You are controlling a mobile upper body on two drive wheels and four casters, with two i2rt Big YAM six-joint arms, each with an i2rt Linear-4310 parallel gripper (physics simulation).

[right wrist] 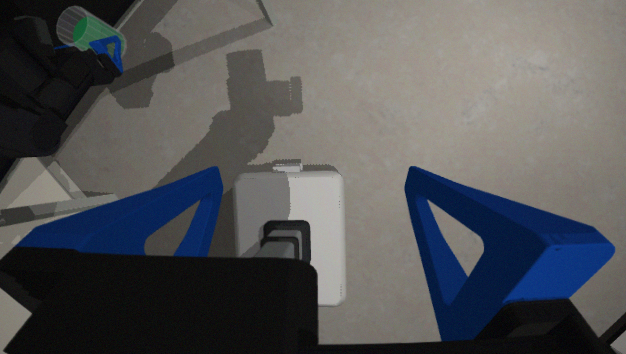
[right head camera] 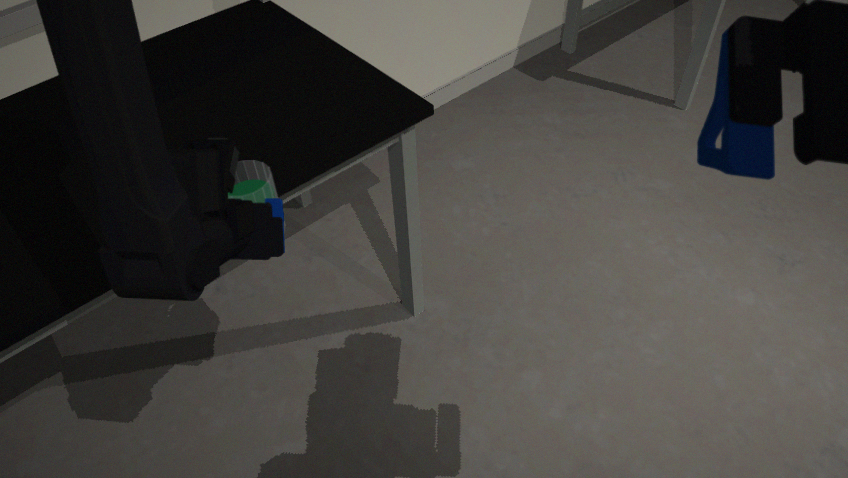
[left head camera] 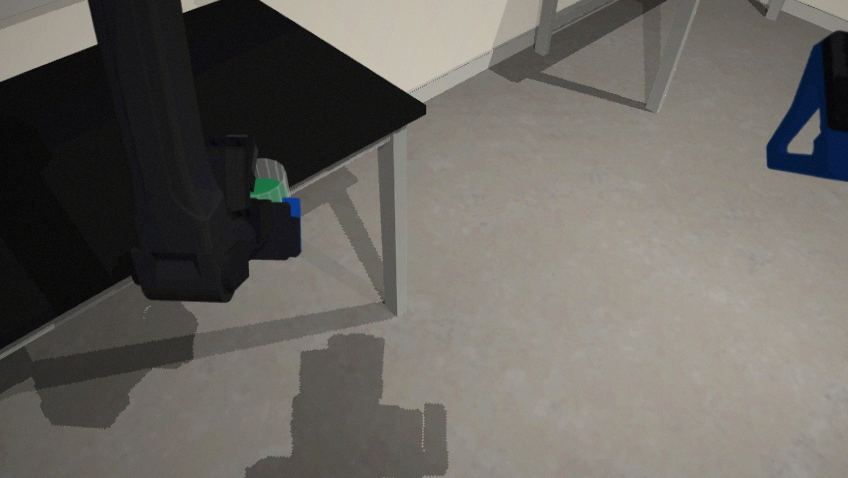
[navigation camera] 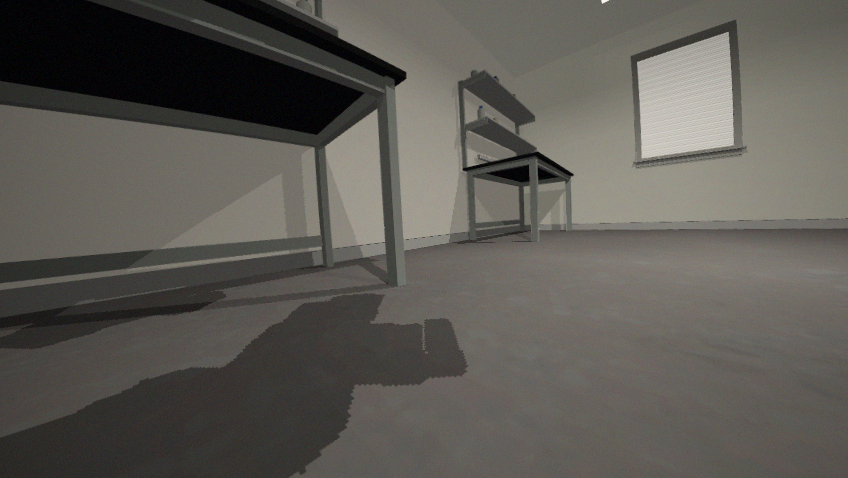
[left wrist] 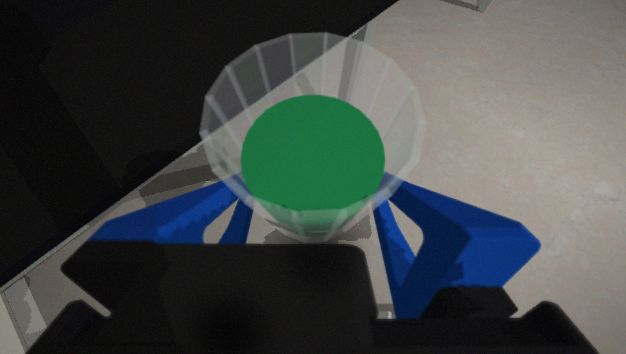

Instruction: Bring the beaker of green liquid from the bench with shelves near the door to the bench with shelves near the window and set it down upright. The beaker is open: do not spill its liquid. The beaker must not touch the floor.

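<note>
The open beaker of green liquid (left head camera: 268, 191) (right head camera: 252, 192) (left wrist: 313, 150) (right wrist: 89, 31) is upright between the blue fingers of my left gripper (left wrist: 313, 176), which is shut on it. In the head views it is in front of the near black bench (left head camera: 320, 89) (right head camera: 332, 89) (navigation camera: 390, 178), by its front edge. The liquid surface looks level within the glass. My right gripper (right wrist: 313, 177) is wide open and empty, above the floor at the right. The bench with shelves near the window (navigation camera: 533, 201) stands farther off, right of centre in the navigation view.
A bench leg (left head camera: 399, 225) (right head camera: 413, 225) stands at the near bench's right corner. The far bench's leg (left head camera: 674, 59) (right head camera: 700, 59) shows at the top. The far shelves (navigation camera: 501, 100) hold small bottles. A window (navigation camera: 685, 92) is at the right. My white base (right wrist: 320, 210) shows below.
</note>
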